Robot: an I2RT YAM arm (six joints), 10 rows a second.
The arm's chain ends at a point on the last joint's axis. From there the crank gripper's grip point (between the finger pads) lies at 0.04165 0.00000 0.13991 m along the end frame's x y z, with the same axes.
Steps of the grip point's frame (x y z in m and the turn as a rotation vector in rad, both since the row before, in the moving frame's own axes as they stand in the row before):
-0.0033 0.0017 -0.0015 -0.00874 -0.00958 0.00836
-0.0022 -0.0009 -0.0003 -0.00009 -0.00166 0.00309
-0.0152 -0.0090 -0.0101 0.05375 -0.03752 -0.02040
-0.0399 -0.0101 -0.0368 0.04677 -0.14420 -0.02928
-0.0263 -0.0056 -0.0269 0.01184 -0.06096 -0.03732
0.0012 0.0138 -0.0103 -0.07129 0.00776 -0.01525
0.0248 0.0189 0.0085 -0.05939 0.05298 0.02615
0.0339 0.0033 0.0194 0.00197 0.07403 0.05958
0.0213 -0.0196 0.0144 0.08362 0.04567 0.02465
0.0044 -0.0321 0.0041 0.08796 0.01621 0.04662
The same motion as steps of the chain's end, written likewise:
-0.0020 0.0001 -0.0019 -0.00874 -0.00958 0.00836
-0.0020 -0.0010 -0.0004 -0.00009 -0.00166 0.00309
-0.0098 -0.0006 -0.0113 0.05375 -0.03752 -0.02040
-0.0193 -0.0025 -0.0411 0.04677 -0.14420 -0.02928
-0.0176 -0.0025 -0.0292 0.01184 -0.06096 -0.03732
0.0000 0.0045 -0.0096 -0.07129 0.00776 -0.01525
0.0176 0.0095 0.0112 -0.05939 0.05298 0.02615
0.0237 0.0008 0.0229 0.00197 0.07403 0.05958
0.0148 -0.0091 0.0169 0.08362 0.04567 0.02465
0.0019 -0.0218 0.0052 0.08796 0.01621 0.04662

